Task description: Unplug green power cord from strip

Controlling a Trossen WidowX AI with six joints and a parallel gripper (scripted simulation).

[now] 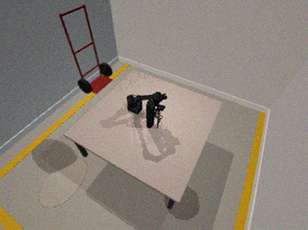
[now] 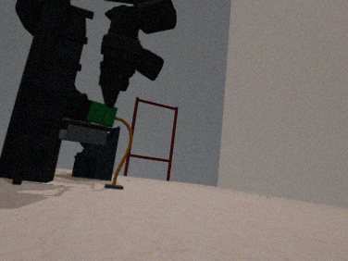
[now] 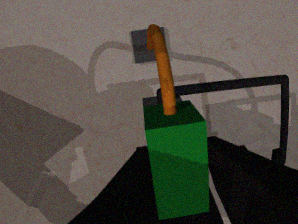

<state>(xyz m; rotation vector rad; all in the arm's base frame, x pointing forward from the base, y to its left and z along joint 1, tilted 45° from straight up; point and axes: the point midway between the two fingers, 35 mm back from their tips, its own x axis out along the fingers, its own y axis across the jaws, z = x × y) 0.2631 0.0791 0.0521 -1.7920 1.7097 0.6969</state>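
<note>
Now: gripper tip 3 cm to the left of the green plug.
</note>
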